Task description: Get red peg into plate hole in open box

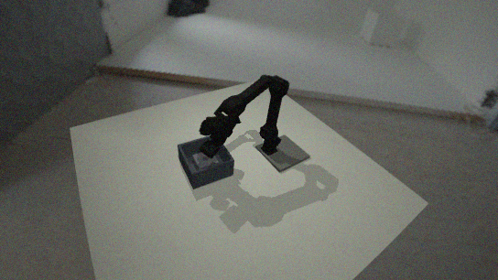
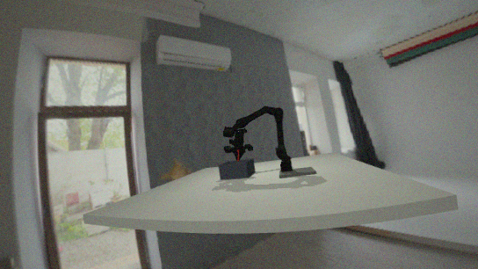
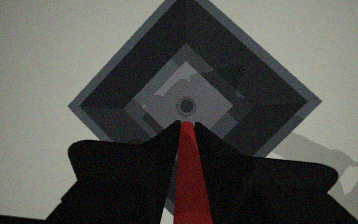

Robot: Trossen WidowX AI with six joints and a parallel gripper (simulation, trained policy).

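Right now my gripper tip is 30 mm below the red peg, 10 mm to the right of it and 10 mm past it. Also, from my gripper tip: grey plate 60 mm below, 20 mm to the right, 10 mm ahead; dark box 80 mm below, 20 mm to the right, 10 mm ahead.
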